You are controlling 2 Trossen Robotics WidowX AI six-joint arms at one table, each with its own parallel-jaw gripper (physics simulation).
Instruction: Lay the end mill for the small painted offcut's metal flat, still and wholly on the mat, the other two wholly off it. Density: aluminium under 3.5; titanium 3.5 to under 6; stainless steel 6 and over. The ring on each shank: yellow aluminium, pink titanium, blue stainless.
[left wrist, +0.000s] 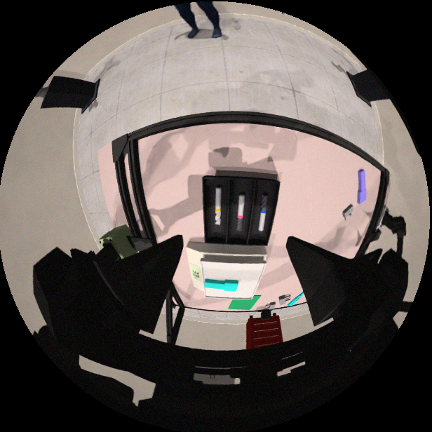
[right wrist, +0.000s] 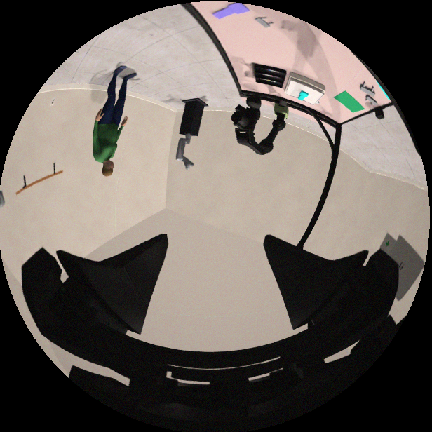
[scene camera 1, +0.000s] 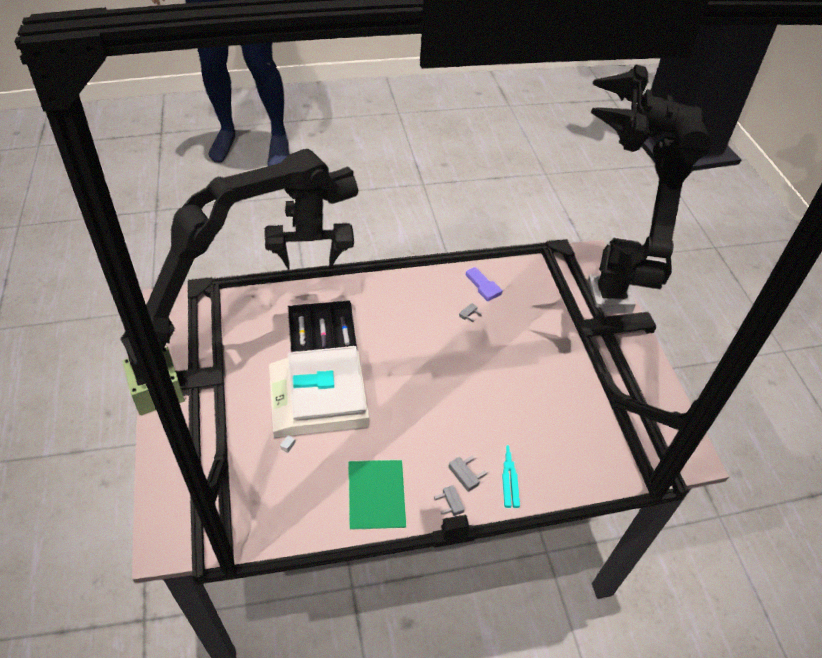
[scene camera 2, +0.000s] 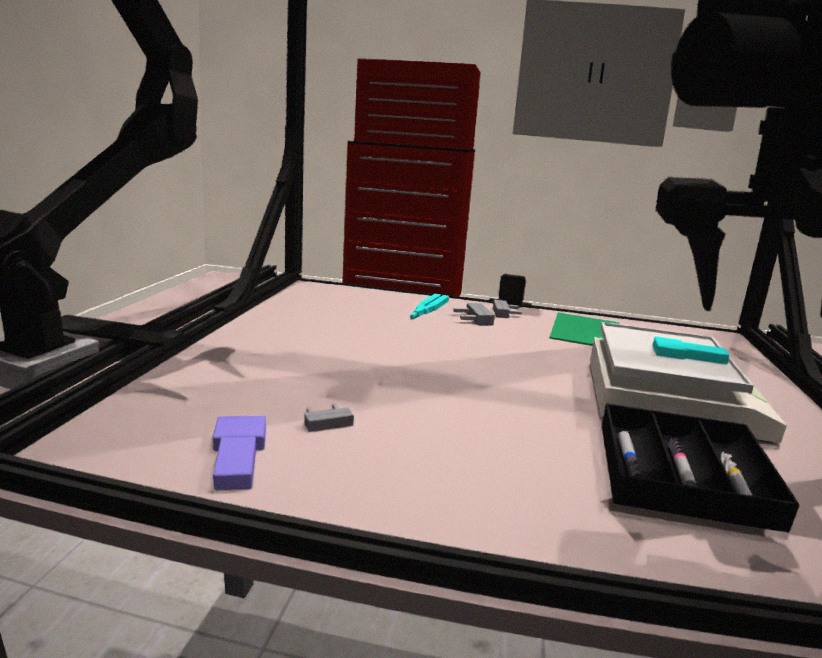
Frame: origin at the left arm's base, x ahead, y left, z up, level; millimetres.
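Seen in the pictures: left gripper, fingertip midpoint: [scene camera 1: 309,267] [scene camera 2: 765,314]; right gripper, fingertip midpoint: [scene camera 1: 592,95]; right arm's base, link origin: [scene camera 1: 612,289] [scene camera 2: 34,344].
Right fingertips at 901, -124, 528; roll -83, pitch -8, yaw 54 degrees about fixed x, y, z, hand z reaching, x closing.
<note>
A point is followed by its place in that frame, as x, y, z.
Three end mills lie in separate compartments of a black tray [scene camera 1: 319,303] @[414, 84, -49] [left wrist: 241,178]: yellow-ringed [scene camera 1: 301,329] @[351, 35, -64] [scene camera 2: 735,473] @[354, 35, -64] [left wrist: 218,200], pink-ringed [scene camera 1: 322,330] @[395, 13, -63] [scene camera 2: 680,461] @[400, 14, -64] [left wrist: 241,207] and blue-ringed [scene camera 1: 345,330] @[444, -8, -63] [scene camera 2: 628,452] @[449, 1, -63] [left wrist: 263,220]. The green mat [scene camera 1: 377,494] @[347, -422, -74] [scene camera 2: 579,329] @[360, -415, -74] bears no end mill. A cyan stepped piece [scene camera 1: 313,380] @[313, -158, -4] [scene camera 2: 690,349] @[322, -143, -4] rests on the scale [scene camera 1: 329,404] @[325, -220, -16]; its display digits are unreadable. A small light-grey block [scene camera 1: 287,443] @[220, -249, -60] lies beside the scale. My left gripper [scene camera 1: 309,264] @[390, 61, 101] [left wrist: 237,241] is open and empty, raised above the tray area. My right gripper [scene camera 1: 594,97] @[901, -124, 528] [right wrist: 216,240] is open and empty, raised off the table.
A purple stepped piece [scene camera 1: 484,284] @[818, -3, -60] [scene camera 2: 237,452] @[817, 28, -62] and a grey pronged block [scene camera 1: 469,312] @[741, -68, -65] lie at the far right in scene camera 1. Two more grey pronged blocks [scene camera 1: 466,473] @[527, -458, -59] [scene camera 1: 453,500] @[476, -500, -62] and cyan pliers [scene camera 1: 510,480] @[602, -505, -66] lie right of the mat. A black frame [scene camera 1: 383,264] @[612, 155, -58] borders the table.
</note>
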